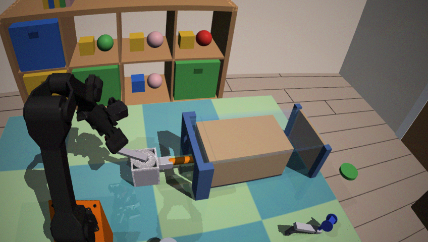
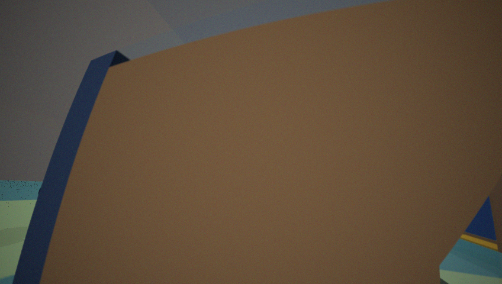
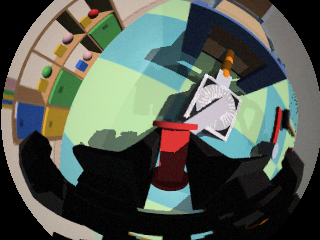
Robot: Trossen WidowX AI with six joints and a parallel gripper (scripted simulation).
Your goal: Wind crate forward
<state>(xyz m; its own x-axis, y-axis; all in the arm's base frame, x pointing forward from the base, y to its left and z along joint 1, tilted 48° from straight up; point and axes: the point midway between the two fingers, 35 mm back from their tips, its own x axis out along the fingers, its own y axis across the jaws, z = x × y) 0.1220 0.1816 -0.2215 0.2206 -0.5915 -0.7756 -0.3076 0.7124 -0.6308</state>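
The crank handle is 10 mm ahead of my gripper tip, 30 mm to the right of it and 30 mm below it. Round my gripper tip: blue frame 230 mm ahead, 80 mm to the right, 30 mm below; red knob 20 mm behind, 10 mm to the right; grey winch 50 mm ahead, 70 mm to the right, 100 mm below.
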